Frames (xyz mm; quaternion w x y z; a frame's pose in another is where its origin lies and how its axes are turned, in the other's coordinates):
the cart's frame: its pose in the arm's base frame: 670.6 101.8 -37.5 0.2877 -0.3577 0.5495 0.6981
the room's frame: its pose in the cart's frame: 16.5 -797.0 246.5 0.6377 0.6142 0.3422 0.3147
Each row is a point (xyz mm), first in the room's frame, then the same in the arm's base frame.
Working: the room's frame: its pose in the arm's base frame: 1249.3 525.6 -463.8 0.0046 0.1174 -0.9902 -0.0758

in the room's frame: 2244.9 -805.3 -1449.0
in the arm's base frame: -708.1 -987.6 827.1
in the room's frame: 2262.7 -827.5 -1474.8
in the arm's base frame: -719.6 -1016.9 849.0
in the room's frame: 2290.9 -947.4 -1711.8
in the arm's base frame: -712.9 -1174.0 1064.9
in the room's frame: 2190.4 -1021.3 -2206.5
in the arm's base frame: -584.8 -1295.4 1543.6
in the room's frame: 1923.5 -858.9 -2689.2
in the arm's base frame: -349.9 -1149.0 2047.7
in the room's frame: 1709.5 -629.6 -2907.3
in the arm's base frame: -189.1 -911.3 2299.8
